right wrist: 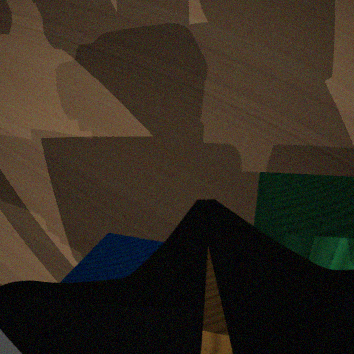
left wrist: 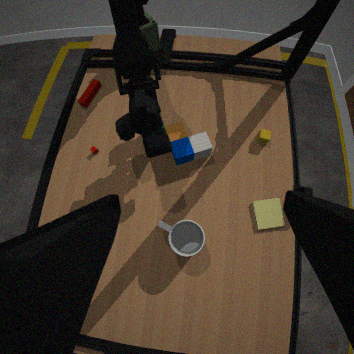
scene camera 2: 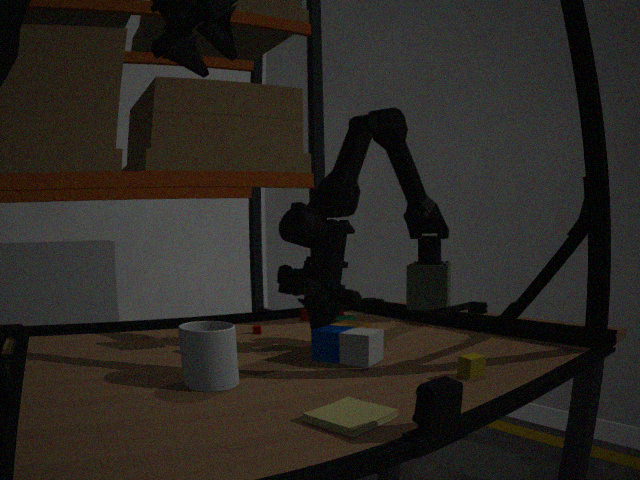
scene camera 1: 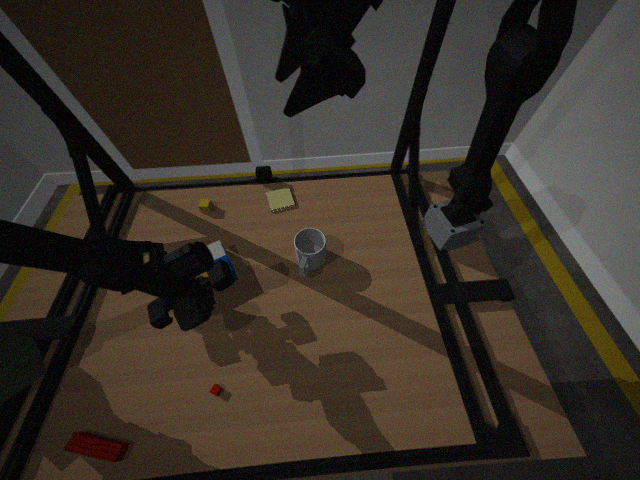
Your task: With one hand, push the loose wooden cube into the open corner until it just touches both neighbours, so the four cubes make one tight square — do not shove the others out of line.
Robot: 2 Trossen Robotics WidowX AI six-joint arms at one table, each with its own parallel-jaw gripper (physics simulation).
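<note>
A blue cube [scene camera 1: 230,267] [scene camera 2: 325,345] [left wrist: 182,151] [right wrist: 115,257] and a white cube [scene camera 1: 216,250] [scene camera 2: 361,347] [left wrist: 201,143] stand side by side. An orange cube [left wrist: 176,131] [right wrist: 216,342] adjoins the blue one. A green cube [scene camera 2: 347,317] [right wrist: 300,220] stands apart from the blue one in the right wrist view; the right arm mostly hides it elsewhere, and its contact with the orange cube is hidden. My right gripper [scene camera 2: 320,324] [right wrist: 204,207] is shut and empty, pointing down beside the blue cube, between it and the green one in the right wrist view. My left gripper [scene camera 1: 282,97] [scene camera 2: 219,66] is open, empty, high above the table.
A grey mug [scene camera 1: 316,258] [scene camera 2: 209,356] [left wrist: 186,235] stands near the cubes. A yellow cube [scene camera 1: 205,205] [left wrist: 264,136], a notepad [scene camera 1: 280,199] [left wrist: 268,214], a small red cube [scene camera 1: 215,389] [left wrist: 94,149] and a long red block [scene camera 1: 97,446] [left wrist: 89,93] lie farther out.
</note>
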